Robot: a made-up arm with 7 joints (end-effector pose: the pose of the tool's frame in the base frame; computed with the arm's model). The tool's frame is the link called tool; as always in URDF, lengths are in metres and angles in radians. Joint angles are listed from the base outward.
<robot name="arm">
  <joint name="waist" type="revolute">
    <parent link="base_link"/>
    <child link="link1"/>
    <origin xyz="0 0 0.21"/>
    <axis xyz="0 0 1"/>
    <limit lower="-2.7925" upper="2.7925"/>
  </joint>
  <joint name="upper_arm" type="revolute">
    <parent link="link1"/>
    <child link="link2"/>
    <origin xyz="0 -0.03 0.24"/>
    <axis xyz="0 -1 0"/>
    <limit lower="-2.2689" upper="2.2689"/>
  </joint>
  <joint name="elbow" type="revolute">
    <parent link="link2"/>
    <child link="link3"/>
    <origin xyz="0 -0.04 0.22"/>
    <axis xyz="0 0 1"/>
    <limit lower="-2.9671" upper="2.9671"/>
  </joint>
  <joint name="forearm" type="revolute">
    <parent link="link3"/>
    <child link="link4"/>
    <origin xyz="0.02 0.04 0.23"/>
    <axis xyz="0 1 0"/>
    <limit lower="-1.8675" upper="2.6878"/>
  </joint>
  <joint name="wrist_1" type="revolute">
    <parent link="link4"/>
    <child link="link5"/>
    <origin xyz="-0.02 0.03 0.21"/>
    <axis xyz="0 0 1"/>
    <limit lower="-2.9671" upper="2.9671"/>
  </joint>
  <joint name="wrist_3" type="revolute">
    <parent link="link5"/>
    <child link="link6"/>
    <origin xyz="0 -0.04 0.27"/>
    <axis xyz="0 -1 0"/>
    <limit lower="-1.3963" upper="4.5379"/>
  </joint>
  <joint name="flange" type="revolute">
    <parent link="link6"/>
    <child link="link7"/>
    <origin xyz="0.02 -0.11 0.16"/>
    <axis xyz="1 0 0"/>
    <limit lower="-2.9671" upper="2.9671"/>
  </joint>
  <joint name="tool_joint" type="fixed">
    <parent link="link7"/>
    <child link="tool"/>
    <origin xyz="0 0 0" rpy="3.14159 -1.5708 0"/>
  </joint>
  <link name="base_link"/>
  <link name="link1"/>
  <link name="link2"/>
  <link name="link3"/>
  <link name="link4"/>
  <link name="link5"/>
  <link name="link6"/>
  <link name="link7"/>
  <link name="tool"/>
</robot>
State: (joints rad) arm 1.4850 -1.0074 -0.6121 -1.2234 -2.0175 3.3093 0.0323
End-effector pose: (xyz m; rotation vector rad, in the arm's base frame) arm -0.2055 0.2585 0.8373 -2.1447 0.5305 0.9945
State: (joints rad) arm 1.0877 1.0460 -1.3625 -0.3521 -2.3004 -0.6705 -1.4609
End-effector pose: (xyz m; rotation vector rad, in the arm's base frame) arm -0.6577 -0.5663 0.9215 -2.3390 1.5232 0.2623
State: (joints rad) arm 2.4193 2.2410 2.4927 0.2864 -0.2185 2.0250 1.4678
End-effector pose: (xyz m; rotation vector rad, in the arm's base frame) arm 0.6154 -0.4528 -0.0665 -2.1751 1.5729 -1.4218
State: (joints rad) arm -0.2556 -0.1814 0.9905 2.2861 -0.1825 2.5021 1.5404
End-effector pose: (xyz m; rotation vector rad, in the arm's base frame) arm 0.3689 0.1423 0.7267 -1.3785 0.5106 -0.5877
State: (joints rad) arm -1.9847 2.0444 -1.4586 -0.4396 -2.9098 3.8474 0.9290
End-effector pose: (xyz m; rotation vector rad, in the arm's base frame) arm 0.4692 0.5595 0.2772 0.0269 -1.2060 -0.5491
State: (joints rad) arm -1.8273 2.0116 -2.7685 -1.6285 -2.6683 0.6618 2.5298
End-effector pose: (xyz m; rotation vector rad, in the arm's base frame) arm 0.0867 0.6346 0.8615 -0.1550 1.0136 -2.1338
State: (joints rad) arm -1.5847 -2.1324 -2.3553 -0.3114 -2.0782 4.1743 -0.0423
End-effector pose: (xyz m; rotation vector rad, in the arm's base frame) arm 0.1123 -0.5095 -0.1460 -0.7724 -0.8267 0.0019
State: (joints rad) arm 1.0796 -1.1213 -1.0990 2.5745 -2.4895 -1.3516 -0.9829
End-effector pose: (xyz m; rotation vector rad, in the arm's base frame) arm 0.5380 0.0255 0.2466 -0.7586 -0.5321 -1.3558
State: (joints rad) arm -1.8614 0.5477 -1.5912 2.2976 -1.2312 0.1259 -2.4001
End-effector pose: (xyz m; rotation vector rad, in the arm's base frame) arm -0.6288 0.2596 0.5776 -2.4152 0.4985 -0.2770
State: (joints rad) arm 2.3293 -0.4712 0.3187 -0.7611 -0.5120 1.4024 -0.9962
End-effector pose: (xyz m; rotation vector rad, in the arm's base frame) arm 0.2444 0.0548 1.2717 -0.3284 0.0470 -2.0183
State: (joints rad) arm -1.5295 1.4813 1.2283 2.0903 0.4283 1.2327 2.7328
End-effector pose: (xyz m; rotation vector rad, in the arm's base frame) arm 0.3896 0.2416 0.7729 -0.4195 1.7345 -1.5691
